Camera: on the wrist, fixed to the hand. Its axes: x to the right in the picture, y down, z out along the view.
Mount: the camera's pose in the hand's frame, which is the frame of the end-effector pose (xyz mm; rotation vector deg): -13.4 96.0 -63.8 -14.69 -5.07 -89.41
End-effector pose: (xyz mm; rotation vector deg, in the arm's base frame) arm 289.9 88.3 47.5 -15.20 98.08 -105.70
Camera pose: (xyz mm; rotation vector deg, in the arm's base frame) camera 294.7 150.3 -50.5 90.68 -69.95 96.27
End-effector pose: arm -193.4 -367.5 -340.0 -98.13 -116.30 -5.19
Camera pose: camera -81.4 -381.4 -313.1 9.02 -169.10 -44.13
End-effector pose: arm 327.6 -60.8 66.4 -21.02 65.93 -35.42
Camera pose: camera 290.3 24.9 -2.4 -88.16 38.16 -100.83
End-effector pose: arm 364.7 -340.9 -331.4 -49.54 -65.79 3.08
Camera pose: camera 446.9 -317.6 -409.9 0.68 -95.07 -77.62
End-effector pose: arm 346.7 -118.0 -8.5 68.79 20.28 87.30
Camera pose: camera 239.0 -139.3 29.2 25.30 43.21 7.40
